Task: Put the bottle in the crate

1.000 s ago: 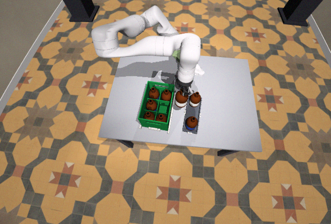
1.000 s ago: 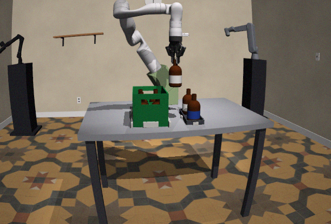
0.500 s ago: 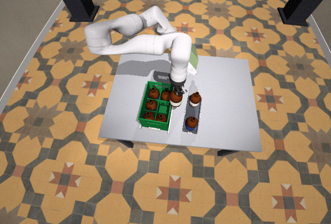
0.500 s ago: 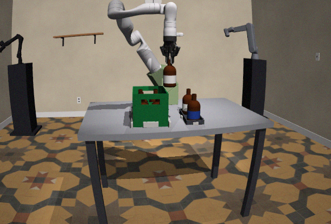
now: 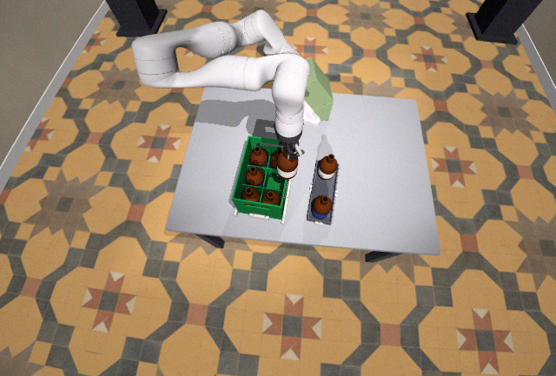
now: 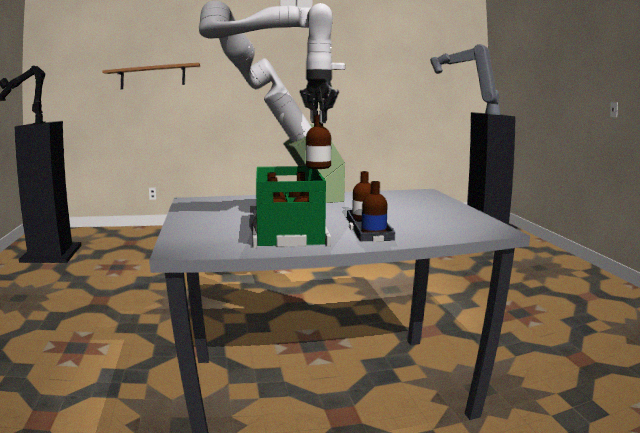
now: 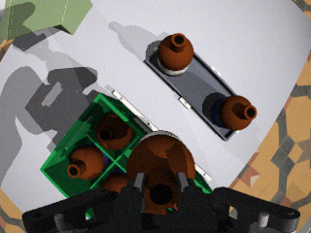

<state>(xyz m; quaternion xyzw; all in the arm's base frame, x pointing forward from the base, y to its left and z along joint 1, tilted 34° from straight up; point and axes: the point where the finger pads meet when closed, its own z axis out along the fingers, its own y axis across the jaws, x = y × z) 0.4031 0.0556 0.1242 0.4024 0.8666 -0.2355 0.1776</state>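
My gripper is now 70 mm above the brown bottle. From my hand the other things lie so: tray 330 mm below, 160 mm to the left; white-label bottle 250 mm below, 170 mm to the left, 90 mm behind; crate 260 mm below, 90 mm to the right.
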